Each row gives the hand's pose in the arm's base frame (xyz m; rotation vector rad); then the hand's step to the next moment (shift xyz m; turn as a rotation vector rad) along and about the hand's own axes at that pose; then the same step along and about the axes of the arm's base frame.
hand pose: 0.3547 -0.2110 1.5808 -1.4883 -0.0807 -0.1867
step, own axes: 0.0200 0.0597 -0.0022 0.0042 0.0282 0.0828
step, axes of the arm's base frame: 0.0299 0.0006 -0.0555 0.0141 0.0841 -0.0201
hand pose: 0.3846 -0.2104 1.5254 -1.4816 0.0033 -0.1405
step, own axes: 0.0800 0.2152 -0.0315 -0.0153 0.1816 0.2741
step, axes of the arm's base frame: 0.0964 -0.0212 -0.2097 0.0258 0.2883 -0.1567
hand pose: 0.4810 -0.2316 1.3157 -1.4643 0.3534 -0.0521
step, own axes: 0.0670 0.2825 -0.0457 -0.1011 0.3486 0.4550
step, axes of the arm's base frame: 0.0008 -0.0281 -0.2926 -0.0373 0.5028 -0.2907
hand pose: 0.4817 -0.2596 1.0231 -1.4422 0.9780 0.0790
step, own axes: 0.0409 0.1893 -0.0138 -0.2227 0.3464 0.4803
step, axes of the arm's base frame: -0.0926 0.0050 -0.1706 -0.0997 0.5845 -0.2208
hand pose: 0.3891 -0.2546 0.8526 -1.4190 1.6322 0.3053
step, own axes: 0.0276 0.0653 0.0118 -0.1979 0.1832 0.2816
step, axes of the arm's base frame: -0.0494 0.0101 -0.0512 -0.0470 0.3804 -0.0714
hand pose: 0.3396 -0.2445 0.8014 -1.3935 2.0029 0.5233
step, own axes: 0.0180 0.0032 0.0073 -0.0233 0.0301 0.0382
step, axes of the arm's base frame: -0.0053 -0.0064 -0.0178 -0.0121 0.0511 -0.0123
